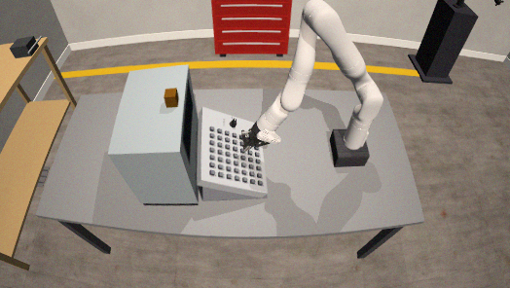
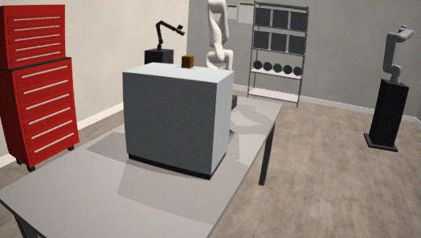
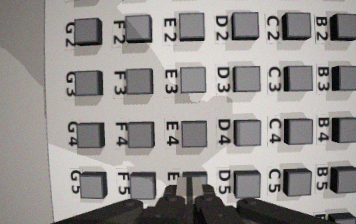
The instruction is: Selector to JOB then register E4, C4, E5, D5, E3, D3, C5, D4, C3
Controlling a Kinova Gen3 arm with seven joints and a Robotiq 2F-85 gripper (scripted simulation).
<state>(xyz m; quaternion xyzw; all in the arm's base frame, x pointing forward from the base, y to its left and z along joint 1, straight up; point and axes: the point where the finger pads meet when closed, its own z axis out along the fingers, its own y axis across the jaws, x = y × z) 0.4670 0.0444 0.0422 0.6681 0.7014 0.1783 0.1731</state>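
Now: hand 50 mm short of the key D4, 40 mm to the right of it and 10 mm above it. The rest, counted from my hand: key C4: 80 mm ahead, 40 mm to the left, 10 mm above; keypad: 70 mm ahead, 10 mm to the right, 50 mm below; key: 70 mm ahead, 70 mm to the left, 10 mm above.
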